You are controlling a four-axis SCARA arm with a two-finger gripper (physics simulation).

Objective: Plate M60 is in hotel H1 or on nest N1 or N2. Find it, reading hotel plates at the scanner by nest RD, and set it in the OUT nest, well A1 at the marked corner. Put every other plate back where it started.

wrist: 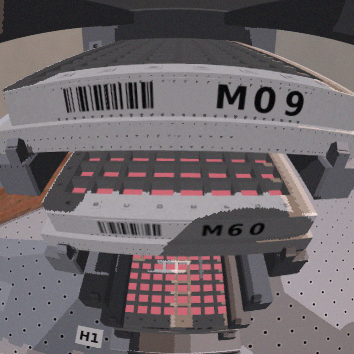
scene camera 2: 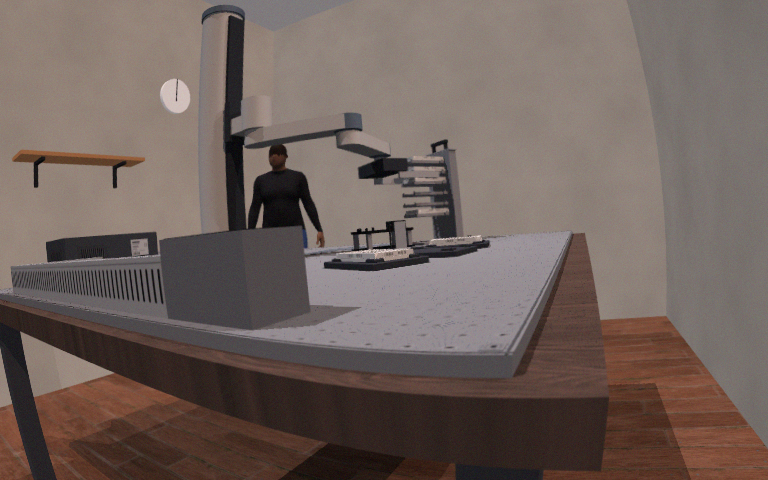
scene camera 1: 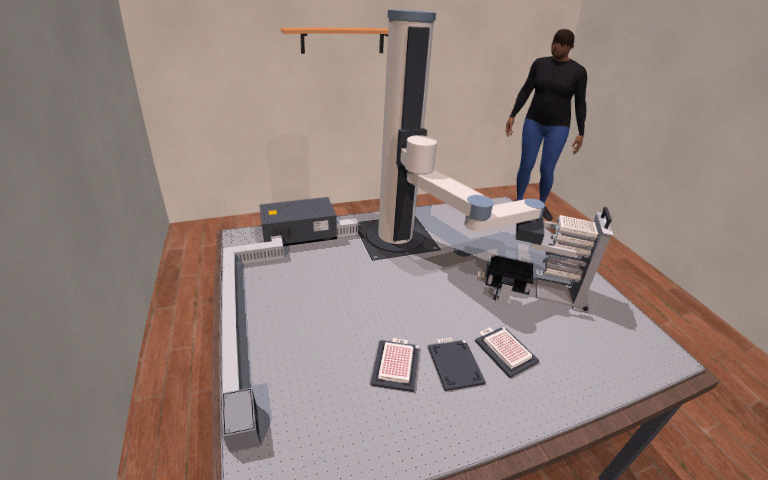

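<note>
My gripper is open and stands level at hotel H1, its fingers reaching in at about the height of plate M09. In the wrist view I cannot make out the fingers. Plate M09 fills the upper wrist view, and plate M60 sits one shelf below it, flat, partly shaded. A lower plate with red wells shows beneath. The top plate is in the highest slot. The OUT nest is bare, between nest N1's plate and nest N2's plate.
The black scanner stand stands close in front of the hotel. An H1 tag lies at its foot. A dark controller box stands at the back left, a grey box at the front left. A person stands behind the table.
</note>
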